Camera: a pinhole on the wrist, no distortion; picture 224 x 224 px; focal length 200.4 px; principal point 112.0 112.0 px. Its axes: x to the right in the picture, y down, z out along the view. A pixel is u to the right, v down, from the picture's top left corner.
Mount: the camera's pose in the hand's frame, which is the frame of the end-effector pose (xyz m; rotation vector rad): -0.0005 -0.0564 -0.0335 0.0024 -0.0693 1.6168
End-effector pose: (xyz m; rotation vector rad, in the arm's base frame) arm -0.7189 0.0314 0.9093 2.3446 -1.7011 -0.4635
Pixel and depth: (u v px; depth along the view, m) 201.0 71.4 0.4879
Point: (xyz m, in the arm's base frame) -0.9976 -0.0698 0.5154
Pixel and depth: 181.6 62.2 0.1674
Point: -0.7572 0.0052 0.7756
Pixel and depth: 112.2 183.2 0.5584
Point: -0.8923 0.2785 0.4280
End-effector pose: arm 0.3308 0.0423 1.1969 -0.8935 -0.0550 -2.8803
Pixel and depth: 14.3 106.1 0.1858
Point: 0.3925 0.2066 1.3203
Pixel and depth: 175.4 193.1 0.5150
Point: 0.8031 0.0302 1.4571
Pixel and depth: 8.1 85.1 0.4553
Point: 0.4790 0.3738 1.5682
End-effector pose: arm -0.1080 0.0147 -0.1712 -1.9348 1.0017 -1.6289
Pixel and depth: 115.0 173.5 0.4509
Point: 0.2995 0.1286 -0.3142
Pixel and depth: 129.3 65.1 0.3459
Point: 0.2110 -0.0495 -0.1724
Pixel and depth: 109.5 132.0 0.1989
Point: 0.0664 0.0595 -0.1781
